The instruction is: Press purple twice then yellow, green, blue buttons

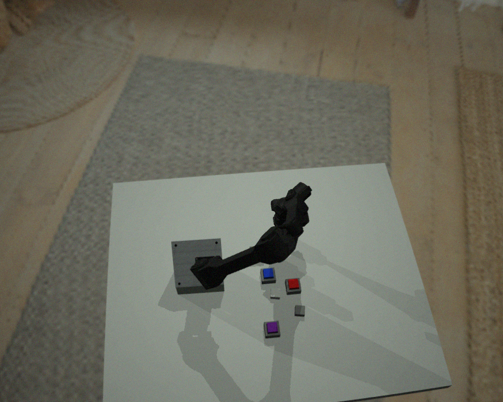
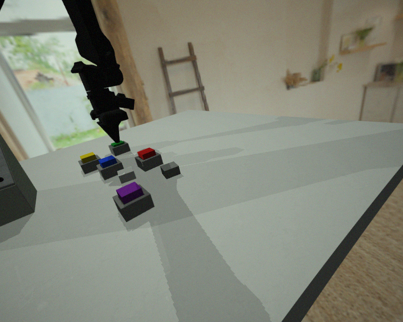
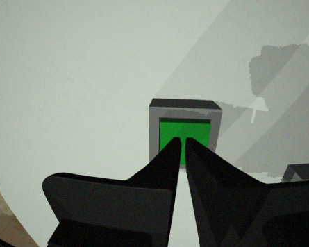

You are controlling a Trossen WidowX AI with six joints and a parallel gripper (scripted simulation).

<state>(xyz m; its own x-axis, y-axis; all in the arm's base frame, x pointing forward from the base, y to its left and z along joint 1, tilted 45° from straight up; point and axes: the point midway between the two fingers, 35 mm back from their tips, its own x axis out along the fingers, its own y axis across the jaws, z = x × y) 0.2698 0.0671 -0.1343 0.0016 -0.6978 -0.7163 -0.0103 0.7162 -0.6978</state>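
My gripper tip is 10 mm above the green button. The rest, counted from my gripper tip: yellow button 90 mm behind, 60 mm to the right; then blue button 60 mm behind, 150 mm to the right; then red button 20 mm ahead, 190 mm to the right.
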